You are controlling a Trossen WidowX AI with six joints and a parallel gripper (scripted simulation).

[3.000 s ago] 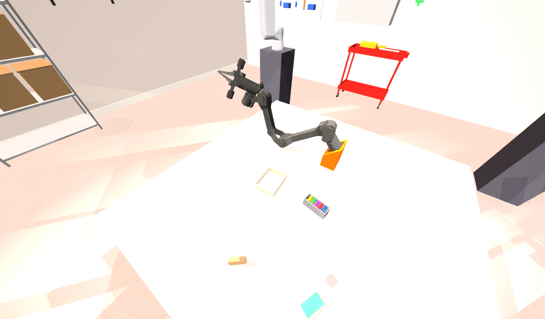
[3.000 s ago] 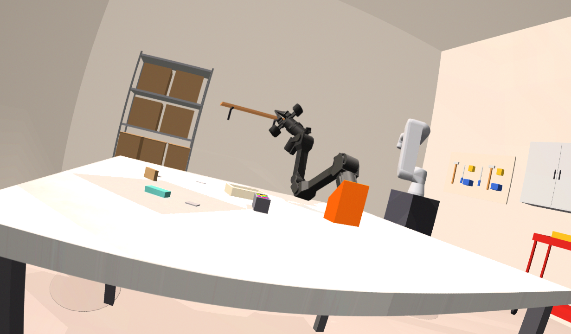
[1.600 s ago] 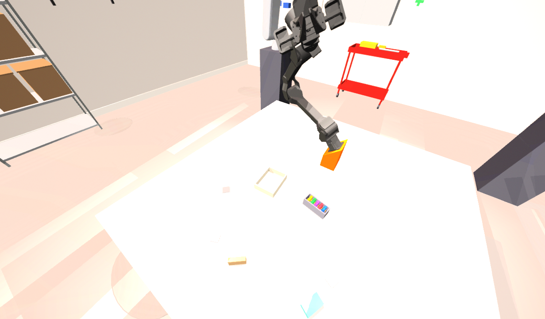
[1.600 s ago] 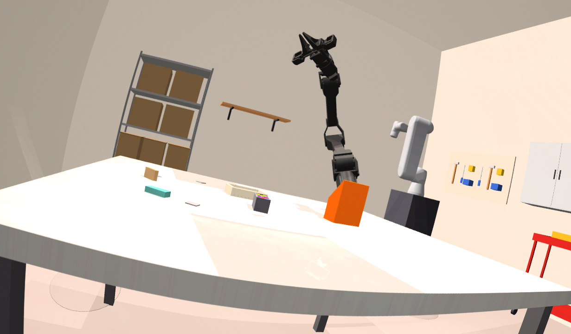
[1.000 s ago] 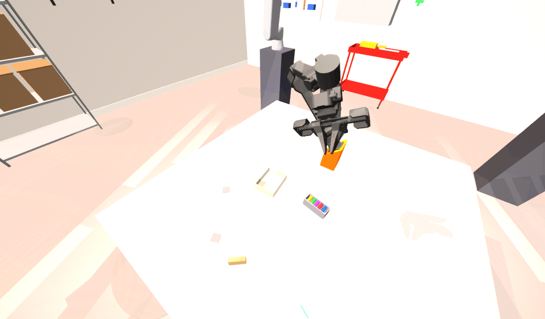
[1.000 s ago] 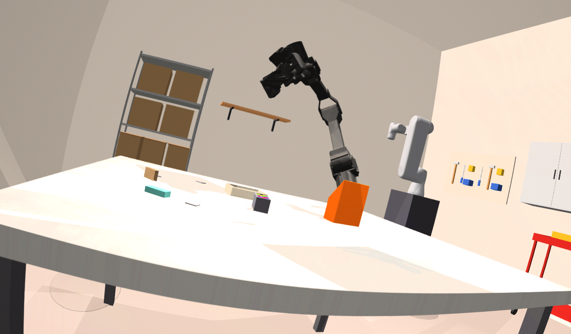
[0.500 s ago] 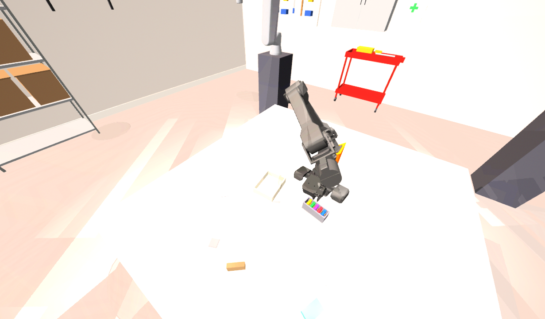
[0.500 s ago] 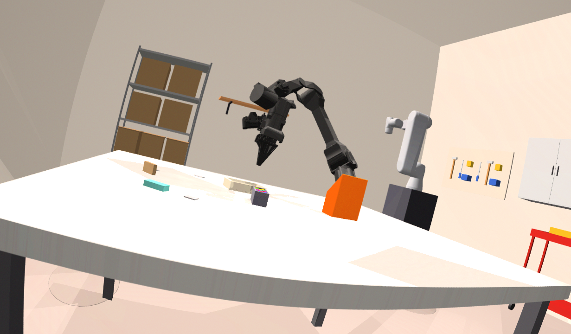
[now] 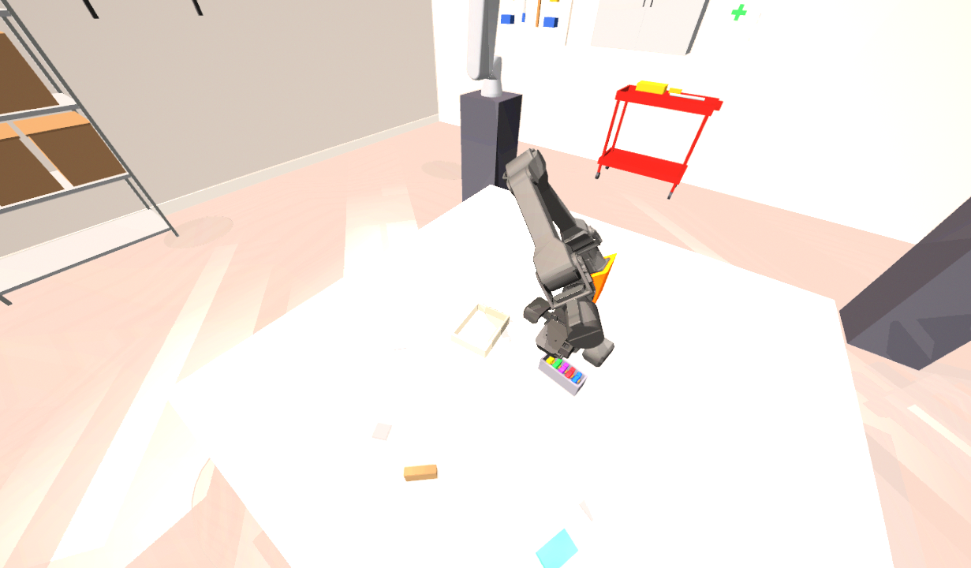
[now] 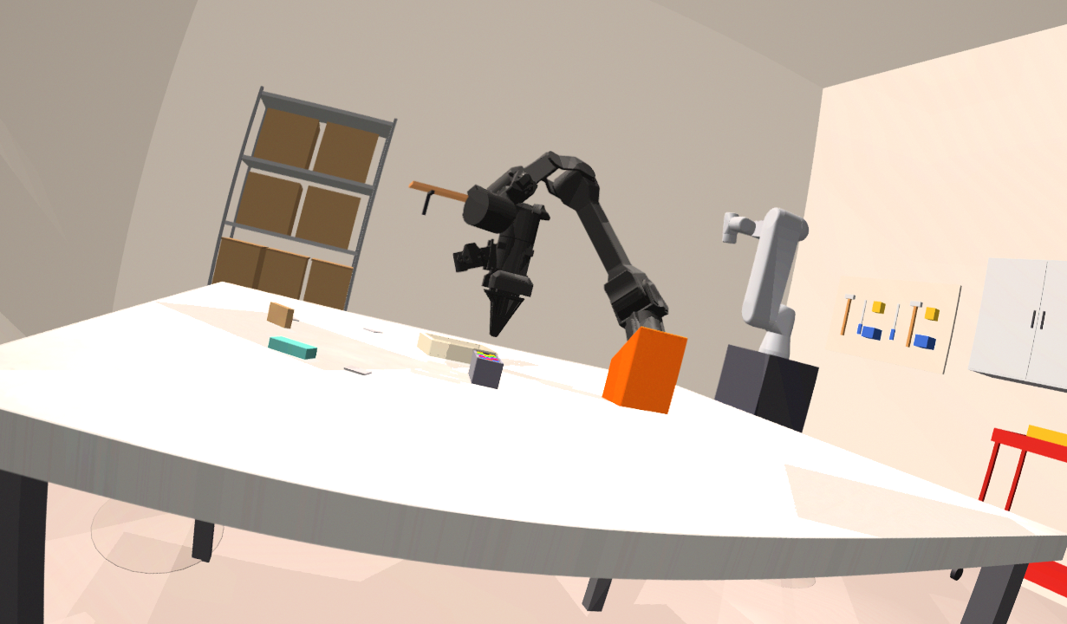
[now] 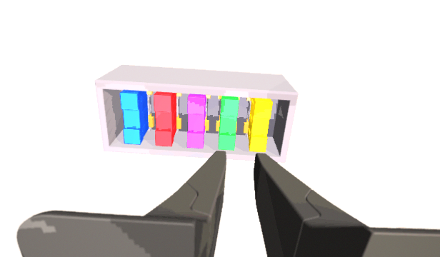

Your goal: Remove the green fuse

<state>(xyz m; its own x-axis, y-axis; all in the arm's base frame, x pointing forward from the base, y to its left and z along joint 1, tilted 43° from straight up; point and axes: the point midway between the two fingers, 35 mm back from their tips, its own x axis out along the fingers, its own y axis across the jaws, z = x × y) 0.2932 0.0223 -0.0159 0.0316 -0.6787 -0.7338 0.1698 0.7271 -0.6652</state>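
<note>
My gripper tip is 5 cm above the green fuse. The rest, counted from my gripper tip: red fuse (1 cm ahead, 4 cm to the left, 5 cm below); then yellow fuse (1 cm to the right, 5 cm below); then purple fuse (1 cm ahead, 2 cm to the left, 5 cm below).
</note>
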